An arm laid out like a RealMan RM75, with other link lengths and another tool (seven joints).
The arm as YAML. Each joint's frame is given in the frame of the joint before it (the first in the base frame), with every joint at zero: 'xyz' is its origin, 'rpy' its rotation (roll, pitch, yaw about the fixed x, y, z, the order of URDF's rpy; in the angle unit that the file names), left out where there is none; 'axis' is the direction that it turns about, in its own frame. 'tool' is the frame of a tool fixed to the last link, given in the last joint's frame.
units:
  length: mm
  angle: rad
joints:
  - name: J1
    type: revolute
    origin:
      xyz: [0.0, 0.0, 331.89]
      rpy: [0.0, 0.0, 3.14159]
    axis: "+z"
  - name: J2
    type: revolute
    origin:
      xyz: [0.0, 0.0, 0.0]
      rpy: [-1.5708, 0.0, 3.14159]
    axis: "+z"
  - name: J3
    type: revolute
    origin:
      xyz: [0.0, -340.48, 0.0]
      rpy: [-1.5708, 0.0, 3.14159]
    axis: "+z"
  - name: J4
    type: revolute
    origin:
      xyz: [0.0, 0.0, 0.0]
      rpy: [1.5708, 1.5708, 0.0]
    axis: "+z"
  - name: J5
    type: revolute
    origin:
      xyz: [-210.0, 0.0, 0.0]
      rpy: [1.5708, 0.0, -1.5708]
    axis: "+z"
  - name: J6
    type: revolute
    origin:
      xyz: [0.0, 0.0, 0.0]
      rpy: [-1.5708, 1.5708, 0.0]
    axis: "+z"
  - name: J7
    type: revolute
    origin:
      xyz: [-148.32, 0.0, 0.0]
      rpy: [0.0, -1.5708, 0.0]
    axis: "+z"
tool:
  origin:
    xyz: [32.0, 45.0, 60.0]
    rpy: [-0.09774, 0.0, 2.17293]
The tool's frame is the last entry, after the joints.
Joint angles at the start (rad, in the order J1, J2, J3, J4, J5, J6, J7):
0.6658 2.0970 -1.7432 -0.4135 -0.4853 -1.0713 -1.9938
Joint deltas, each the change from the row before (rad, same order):
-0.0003 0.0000 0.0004 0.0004 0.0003 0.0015 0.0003
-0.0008 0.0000 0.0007 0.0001 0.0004 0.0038 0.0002
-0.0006 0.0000 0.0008 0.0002 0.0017 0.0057 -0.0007
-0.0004 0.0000 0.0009 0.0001 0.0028 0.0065 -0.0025
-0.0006 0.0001 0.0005 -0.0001 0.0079 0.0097 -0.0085
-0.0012 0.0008 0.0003 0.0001 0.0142 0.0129 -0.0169
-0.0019 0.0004 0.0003 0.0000 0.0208 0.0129 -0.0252
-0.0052 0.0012 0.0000 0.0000 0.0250 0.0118 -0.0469
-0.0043 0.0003 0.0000 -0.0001 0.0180 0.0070 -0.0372
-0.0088 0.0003 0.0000 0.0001 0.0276 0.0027 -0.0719
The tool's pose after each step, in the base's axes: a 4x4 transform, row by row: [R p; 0 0 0 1], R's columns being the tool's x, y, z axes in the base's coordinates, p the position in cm. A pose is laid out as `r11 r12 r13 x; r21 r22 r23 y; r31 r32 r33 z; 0 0 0 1`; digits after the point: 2 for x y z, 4 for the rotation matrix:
0.0284 -0.7023 -0.7113 21.26; -0.6938 -0.5261 0.4918 46.95; -0.7196 0.4795 -0.5022 -9.79; 0 0 0 1
0.0263 -0.7054 -0.7083 21.37; -0.6931 -0.5235 0.4956 46.99; -0.7204 0.4779 -0.5027 -9.79; 0 0 0 1
0.0236 -0.7097 -0.7041 21.51; -0.6915 -0.5203 0.5012 47.06; -0.7220 0.4751 -0.5030 -9.77; 0 0 0 1
0.0213 -0.7141 -0.6997 21.64; -0.6886 -0.5179 0.5076 47.17; -0.7248 0.4710 -0.5028 -9.73; 0 0 0 1
0.0188 -0.7201 -0.6937 21.82; -0.6815 -0.5169 0.5180 47.37; -0.7315 0.4630 -0.5005 -9.64; 0 0 0 1
0.0162 -0.7277 -0.6857 22.06; -0.6692 -0.5174 0.5333 47.66; -0.7429 0.4502 -0.4954 -9.51; 0 0 0 1
0.0142 -0.7353 -0.6775 22.33; -0.6511 -0.5210 0.5518 48.03; -0.7588 0.4334 -0.4862 -9.24; 0 0 0 1
0.0238 -0.7435 -0.6684 22.75; -0.6224 -0.5342 0.5721 48.41; -0.7824 0.4024 -0.4754 -8.90; 0 0 0 1
0.0340 -0.7488 -0.6619 23.07; -0.5996 -0.5451 0.5859 48.67; -0.7996 0.3769 -0.4675 -8.61; 0 0 0 1
0.0614 -0.7526 -0.6556 23.57; -0.5568 -0.5710 0.6033 49.01; -0.8283 0.3280 -0.4542 -8.05; 0 0 0 1

